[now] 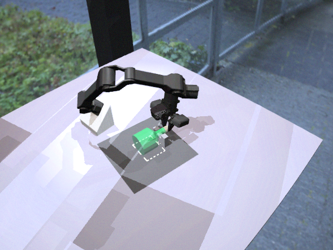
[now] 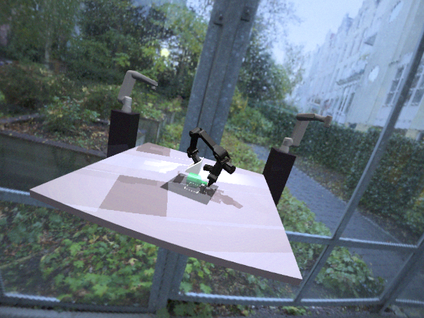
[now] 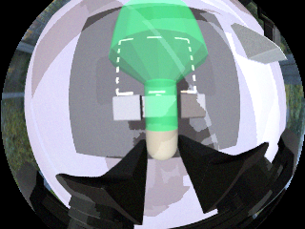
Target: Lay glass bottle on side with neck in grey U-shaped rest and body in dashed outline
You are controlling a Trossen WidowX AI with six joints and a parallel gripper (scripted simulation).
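Right now my gripper tip is 10 mm past the glass bottle and 50 mm to the left of it. The rest, counted from my gripper tip: mat: 20 mm behind, 110 mm to the right, 50 mm below.
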